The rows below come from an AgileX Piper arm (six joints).
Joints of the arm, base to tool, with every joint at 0 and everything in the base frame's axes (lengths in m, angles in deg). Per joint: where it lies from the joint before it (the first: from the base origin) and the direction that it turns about. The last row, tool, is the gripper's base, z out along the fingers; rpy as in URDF.
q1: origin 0 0 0.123 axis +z
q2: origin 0 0 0 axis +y
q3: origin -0.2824 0 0.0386 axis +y
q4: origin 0.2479 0 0.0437 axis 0.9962 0 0.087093
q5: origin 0 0 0 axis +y
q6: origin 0.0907 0 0.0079 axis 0.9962 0 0.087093
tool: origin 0 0 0 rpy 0 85.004 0
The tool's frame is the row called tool.
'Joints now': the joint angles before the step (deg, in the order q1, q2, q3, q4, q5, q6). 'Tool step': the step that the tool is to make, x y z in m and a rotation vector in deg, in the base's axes. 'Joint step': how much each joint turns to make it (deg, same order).
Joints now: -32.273 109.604 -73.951 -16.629 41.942 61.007
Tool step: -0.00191 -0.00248 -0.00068 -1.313 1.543 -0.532
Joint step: 0.000 0.230 -0.104 -2.735 0.901 1.819
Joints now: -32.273 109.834 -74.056 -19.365 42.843 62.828
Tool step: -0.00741 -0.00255 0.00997 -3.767 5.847 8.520
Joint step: -0.145 -1.489 0.118 -4.028 2.419 -8.045
